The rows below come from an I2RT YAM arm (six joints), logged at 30 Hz.
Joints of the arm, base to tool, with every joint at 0 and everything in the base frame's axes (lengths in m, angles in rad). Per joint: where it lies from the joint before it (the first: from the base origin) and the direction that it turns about. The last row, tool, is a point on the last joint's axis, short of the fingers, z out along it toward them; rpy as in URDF.
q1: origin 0 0 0.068 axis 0 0 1
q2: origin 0.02 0.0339 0.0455 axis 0 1 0
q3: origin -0.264 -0.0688 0 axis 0 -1 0
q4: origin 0.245 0.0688 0.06 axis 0 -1 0
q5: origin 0.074 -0.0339 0.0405 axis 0 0 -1
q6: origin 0.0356 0 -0.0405 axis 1 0 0
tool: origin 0 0 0 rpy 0 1.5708 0
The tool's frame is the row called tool.
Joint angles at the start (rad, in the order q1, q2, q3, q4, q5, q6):
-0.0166, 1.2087, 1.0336, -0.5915, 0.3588, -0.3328
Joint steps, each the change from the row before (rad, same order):
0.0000, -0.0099, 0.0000, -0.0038, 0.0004, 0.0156
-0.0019, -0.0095, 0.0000, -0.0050, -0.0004, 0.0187
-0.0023, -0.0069, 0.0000, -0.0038, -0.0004, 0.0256
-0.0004, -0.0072, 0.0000, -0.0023, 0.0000, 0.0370
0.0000, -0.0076, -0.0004, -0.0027, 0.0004, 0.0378
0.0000, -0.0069, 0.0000, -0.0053, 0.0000, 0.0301
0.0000, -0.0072, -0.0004, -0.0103, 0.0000, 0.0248
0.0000, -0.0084, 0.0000, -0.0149, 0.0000, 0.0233
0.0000, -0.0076, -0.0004, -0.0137, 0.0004, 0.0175
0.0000, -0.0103, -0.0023, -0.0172, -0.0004, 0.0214
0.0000, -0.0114, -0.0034, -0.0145, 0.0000, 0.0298
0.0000, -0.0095, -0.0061, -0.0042, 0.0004, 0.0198
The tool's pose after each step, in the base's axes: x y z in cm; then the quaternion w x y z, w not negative. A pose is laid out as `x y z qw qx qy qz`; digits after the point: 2 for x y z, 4 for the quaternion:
25.31 -1.67 30.44 0.3552 -0.0658 0.9046 -0.2263
25.09 -1.71 30.62 0.3591 -0.0561 0.9044 -0.2233
24.92 -1.77 30.75 0.3631 -0.0432 0.9046 -0.2190
24.76 -1.77 30.89 0.3693 -0.0258 0.9043 -0.2125
24.59 -1.77 31.03 0.3752 -0.0081 0.9038 -0.2057
24.42 -1.77 31.14 0.3790 0.0056 0.9035 -0.2000
24.20 -1.76 31.21 0.3799 0.0165 0.9040 -0.1953
23.92 -1.76 31.28 0.3792 0.0264 0.9050 -0.1909
23.67 -1.75 31.33 0.3779 0.0338 0.9060 -0.1878
23.33 -1.74 31.34 0.3757 0.0426 0.9073 -0.1837
22.98 -1.74 31.36 0.3755 0.0556 0.9078 -0.1782
22.73 -1.73 31.32 0.3768 0.0646 0.9074 -0.1746

